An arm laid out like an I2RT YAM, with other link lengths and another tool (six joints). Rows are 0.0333 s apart.
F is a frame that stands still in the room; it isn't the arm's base.
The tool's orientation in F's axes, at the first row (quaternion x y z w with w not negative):
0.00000 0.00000 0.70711 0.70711
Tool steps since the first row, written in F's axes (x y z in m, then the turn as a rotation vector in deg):
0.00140 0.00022 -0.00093 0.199 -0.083 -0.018
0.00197 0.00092 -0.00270 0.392 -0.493 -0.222
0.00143 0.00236 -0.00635 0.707 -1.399 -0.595
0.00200 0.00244 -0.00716 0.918 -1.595 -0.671
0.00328 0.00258 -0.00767 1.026 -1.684 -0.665
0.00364 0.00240 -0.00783 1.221 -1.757 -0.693
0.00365 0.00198 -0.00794 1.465 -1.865 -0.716
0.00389 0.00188 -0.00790 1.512 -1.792 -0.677
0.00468 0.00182 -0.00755 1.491 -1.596 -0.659
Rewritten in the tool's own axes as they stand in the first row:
0.00022 -0.00140 -0.00093 -0.083 -0.199 -0.018
0.00092 -0.00197 -0.00270 -0.493 -0.392 -0.222
0.00236 -0.00143 -0.00635 -1.399 -0.707 -0.595
0.00244 -0.00200 -0.00716 -1.595 -0.918 -0.671
0.00258 -0.00328 -0.00767 -1.684 -1.026 -0.665
0.00240 -0.00364 -0.00783 -1.757 -1.221 -0.693
0.00198 -0.00365 -0.00794 -1.865 -1.465 -0.716
0.00188 -0.00389 -0.00790 -1.792 -1.512 -0.677
0.00182 -0.00468 -0.00755 -1.596 -1.491 -0.659

